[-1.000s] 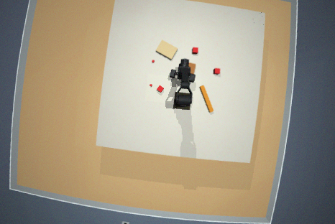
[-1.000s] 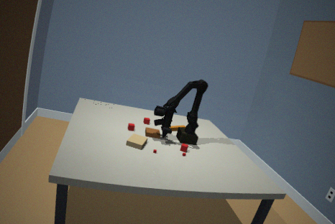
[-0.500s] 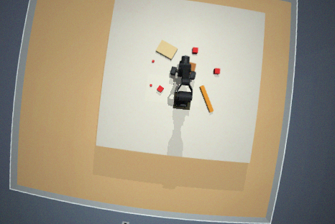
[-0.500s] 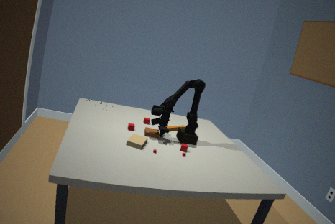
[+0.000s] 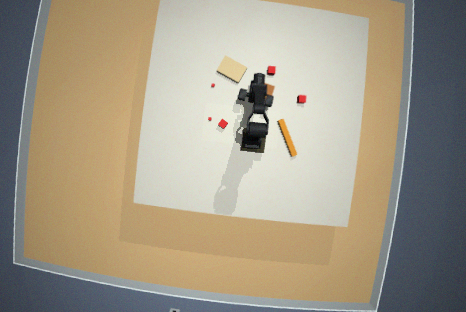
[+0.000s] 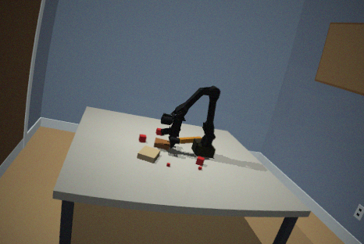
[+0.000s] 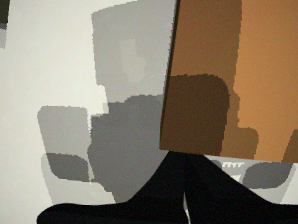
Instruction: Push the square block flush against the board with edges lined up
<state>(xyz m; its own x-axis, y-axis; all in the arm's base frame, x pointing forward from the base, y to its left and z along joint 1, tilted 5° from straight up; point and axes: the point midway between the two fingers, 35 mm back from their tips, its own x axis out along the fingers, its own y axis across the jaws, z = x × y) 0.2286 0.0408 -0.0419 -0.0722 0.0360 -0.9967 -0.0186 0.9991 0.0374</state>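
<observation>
My gripper tip is now 60 mm short of the square brown block, 40 mm to the left of it and 10 mm below it. The rest, counted from my gripper tip: orange board (160 mm behind, 240 mm to the right); then cream board (140 mm ahead, 170 mm to the left).
</observation>
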